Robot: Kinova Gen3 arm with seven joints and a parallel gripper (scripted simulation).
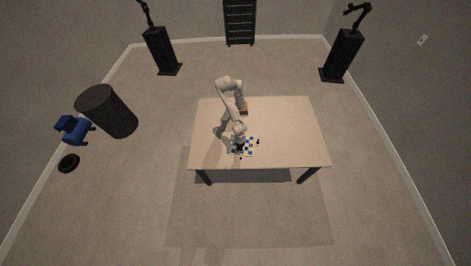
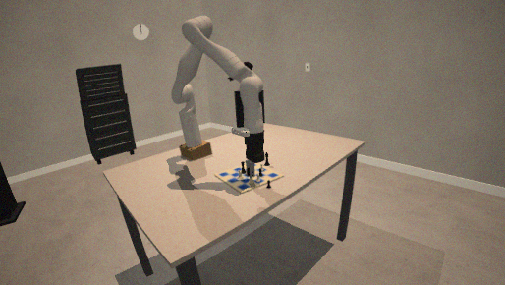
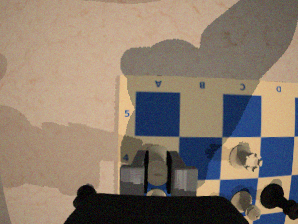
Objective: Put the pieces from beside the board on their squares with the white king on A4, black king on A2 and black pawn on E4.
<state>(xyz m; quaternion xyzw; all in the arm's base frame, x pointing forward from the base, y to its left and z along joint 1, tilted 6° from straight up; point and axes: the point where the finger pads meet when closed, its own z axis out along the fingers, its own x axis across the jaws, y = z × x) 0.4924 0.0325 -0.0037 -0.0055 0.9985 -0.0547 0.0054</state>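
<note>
My hand is 1 cm above the white king. The rest, counted from my hand: blue-and-cream chessboard: 8 cm behind, 4 cm to the left, 5 cm below; then black king: 12 cm behind, 18 cm to the left, 3 cm below.
</note>
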